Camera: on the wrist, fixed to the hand. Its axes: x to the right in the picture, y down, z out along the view.
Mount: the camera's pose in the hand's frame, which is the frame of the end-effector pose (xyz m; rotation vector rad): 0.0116 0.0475 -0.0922 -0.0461 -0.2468 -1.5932
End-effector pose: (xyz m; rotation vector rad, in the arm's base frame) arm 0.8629 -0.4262 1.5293 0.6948 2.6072 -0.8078
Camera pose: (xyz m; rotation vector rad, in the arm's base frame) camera 0.8642 -0.3329 1.5761 -1.6092 2.4684 -0.9930
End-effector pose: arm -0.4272 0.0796 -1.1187 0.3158 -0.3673 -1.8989
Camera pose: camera -0.3547 0.0437 -1.1846 -0.2881 0.1598 2.7137
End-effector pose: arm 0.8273 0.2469 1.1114 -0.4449 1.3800 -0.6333
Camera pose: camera 0.7444 0.2820 1.0586 -1.6246 0.5572 -1.7201
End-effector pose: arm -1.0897 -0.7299 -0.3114 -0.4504 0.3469 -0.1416
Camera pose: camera -1.1092 -0.7270 -0.4139 -0.6947 -0.3308 -1.6116
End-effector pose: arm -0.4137 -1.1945 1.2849 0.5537 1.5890 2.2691
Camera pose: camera -0.4700 -1.2805 1.3028 -0.3899 1.0719 0.9358
